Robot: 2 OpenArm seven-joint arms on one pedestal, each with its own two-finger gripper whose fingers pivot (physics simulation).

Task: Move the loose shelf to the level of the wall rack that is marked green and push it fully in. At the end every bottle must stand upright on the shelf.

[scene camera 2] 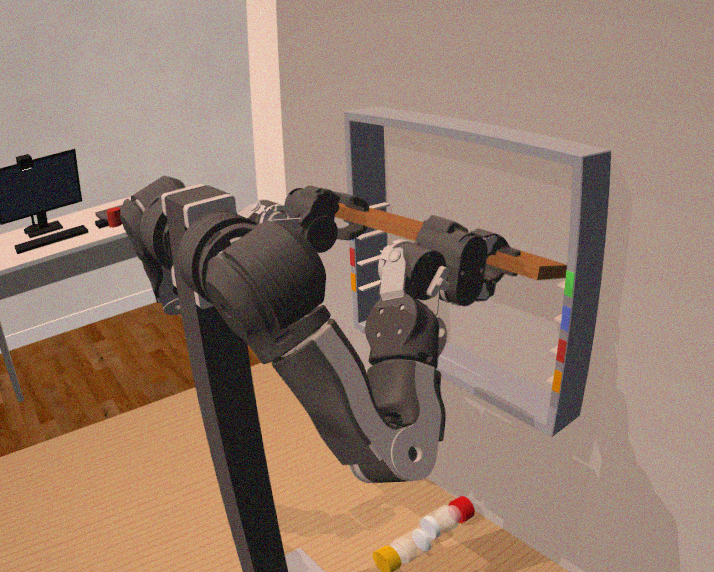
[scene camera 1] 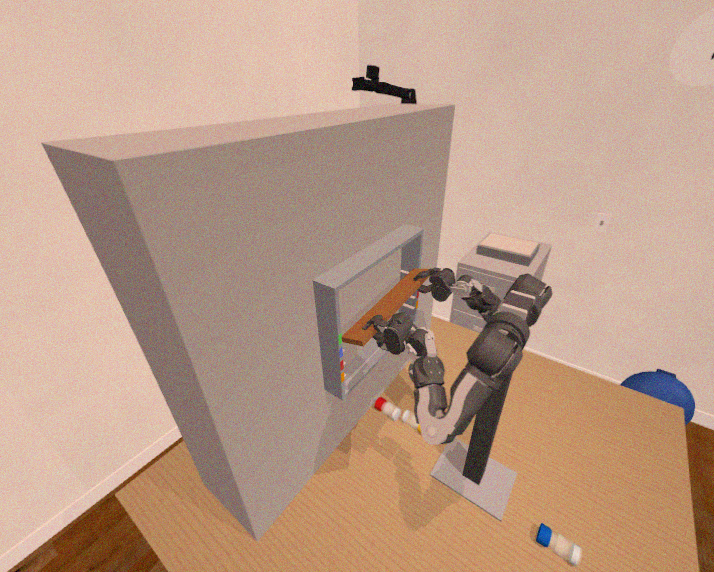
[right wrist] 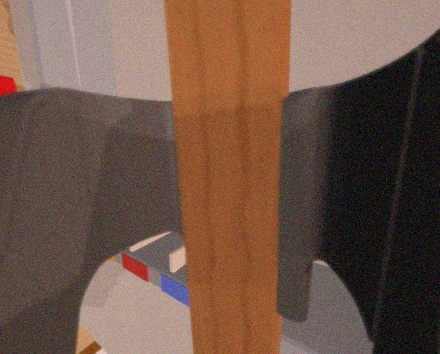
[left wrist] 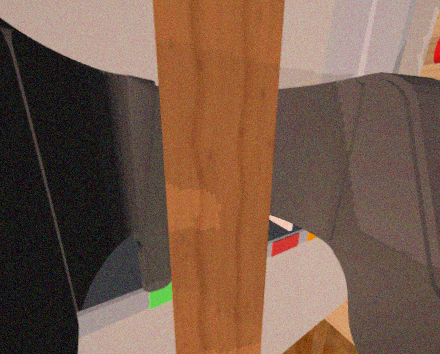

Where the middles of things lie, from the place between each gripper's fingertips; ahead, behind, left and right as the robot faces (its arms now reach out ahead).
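Labels:
I see the wooden shelf (scene camera 2: 401, 226), and it sits 150 mm to the right of my left hand and 10 mm ahead of it.
My right hand, for its part, is 16 cm to the right of the wooden shelf, 1 cm short of it and 1 cm above it.

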